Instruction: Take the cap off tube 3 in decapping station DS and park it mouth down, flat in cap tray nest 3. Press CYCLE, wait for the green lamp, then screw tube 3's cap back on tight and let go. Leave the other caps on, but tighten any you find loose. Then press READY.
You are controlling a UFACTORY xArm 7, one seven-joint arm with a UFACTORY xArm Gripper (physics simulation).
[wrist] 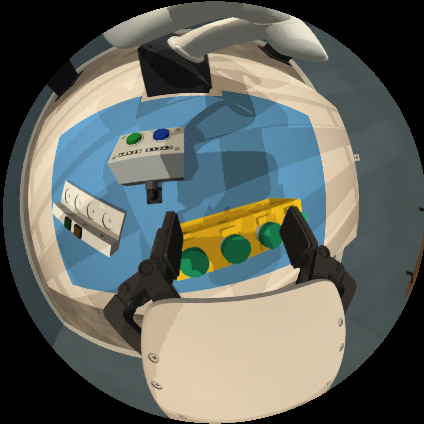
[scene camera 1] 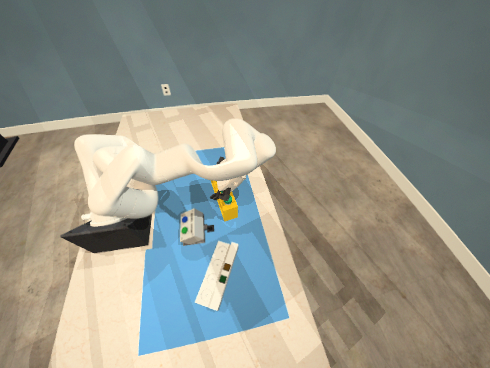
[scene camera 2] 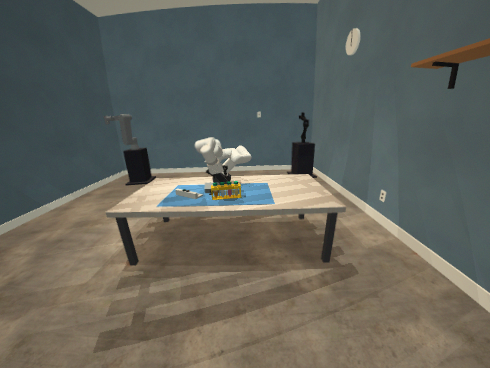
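Where they show: gripper, between the fingertips: (wrist: 234,221) (scene camera 1: 212,186) (scene camera 2: 220,175); arm's base, origin of its link: (wrist: 185,48) (scene camera 1: 110,220).
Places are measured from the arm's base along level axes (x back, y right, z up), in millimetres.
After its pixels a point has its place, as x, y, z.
Observation:
The yellow decapping station (scene camera 1: 230,214) @[-439, 94, -47] (wrist: 192,274) holds a row of tubes. Green caps (wrist: 194,262) @[-438, 61, 27] (wrist: 236,248) @[-436, 11, 27] (wrist: 271,235) @[-436, -38, 28] show from above; another is partly hidden behind the right-hand finger in the wrist view. Tube numbers and cap tightness cannot be read. My gripper (wrist: 234,221) @[-394, 21, 69] is open and empty above the station, its fingers spread along the row with caps between and below them. The white cap tray (scene camera 1: 206,296) @[-276, 341, -86] (wrist: 114,245) @[-417, 210, -70] shows round nests with no cap in them. The button box (scene camera 1: 198,227) @[-306, 117, -29] (wrist: 150,170) @[-314, 93, -37] has a green button (wrist: 134,138) @[-260, 108, -21] and a blue button (wrist: 161,134) @[-268, 66, -20]; the lettering is too blurred to read.
A small black part (scene camera 1: 210,228) @[-347, 112, -81] (wrist: 154,195) @[-349, 104, -87] sticks out of the box towards the station. Dark green (wrist: 67,223) @[-346, 312, -40] and brown (wrist: 77,230) @[-367, 279, -40] squares sit on the tray's side. Everything stands on a blue mat (scene camera 1: 170,320) @[-149, 374, -94]. The black arm base (scene camera 1: 115,236) @[-34, 87, 25] stands behind the box.

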